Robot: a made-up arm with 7 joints.
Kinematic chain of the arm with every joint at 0, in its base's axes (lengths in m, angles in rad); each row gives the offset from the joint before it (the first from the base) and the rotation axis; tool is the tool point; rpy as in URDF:
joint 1: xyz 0 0 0.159 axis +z
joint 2: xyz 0 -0.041 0.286 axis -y
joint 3: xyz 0 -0.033 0.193 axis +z
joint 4: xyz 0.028 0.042 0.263 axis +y
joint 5: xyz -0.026 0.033 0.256 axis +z
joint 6: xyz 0 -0.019 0.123 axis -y
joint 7: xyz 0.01 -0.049 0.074 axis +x
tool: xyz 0 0 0 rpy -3.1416 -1.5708 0
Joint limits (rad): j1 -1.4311..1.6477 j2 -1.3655..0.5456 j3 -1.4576..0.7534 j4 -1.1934..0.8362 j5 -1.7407..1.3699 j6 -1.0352..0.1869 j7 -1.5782..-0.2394
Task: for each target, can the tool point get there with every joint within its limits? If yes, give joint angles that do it. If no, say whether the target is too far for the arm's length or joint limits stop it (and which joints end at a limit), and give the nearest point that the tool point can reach.
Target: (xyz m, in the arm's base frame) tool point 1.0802 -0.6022 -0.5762
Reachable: no: too far | nearest point 0.6963 -0.3882 0.2009 | short by 0.893 m
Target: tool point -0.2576 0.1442 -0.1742
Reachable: no: joint limits stop it (at a limit: joint 1, joint 2, joint 4, joint 6) | nearest point -0.1553 0.7241 0.2439 | short by 0.722 m
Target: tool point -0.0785 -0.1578 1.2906
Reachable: yes | joints -0.4319 0.3362 -0.7058 0.4718 1.0927 -0.8781 -0.3980
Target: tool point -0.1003 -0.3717 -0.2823
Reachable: no: joint limits stop it (at a limit: joint 1, joint 2, joint 4, joint 6) | nearest point -0.0075 -0.7507 0.2052 | short by 0.624 m
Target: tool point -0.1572 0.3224 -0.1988
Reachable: no: joint limits stop it (at a limit: joint 1, joint 2, joint 4, joint 6) | nearest point -0.0924 0.7344 0.2190 | short by 0.590 m
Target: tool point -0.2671 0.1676 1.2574
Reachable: yes | joints -0.6530 0.2419 -0.3248 -0.4059 0.0054 -0.6331 -1.3664
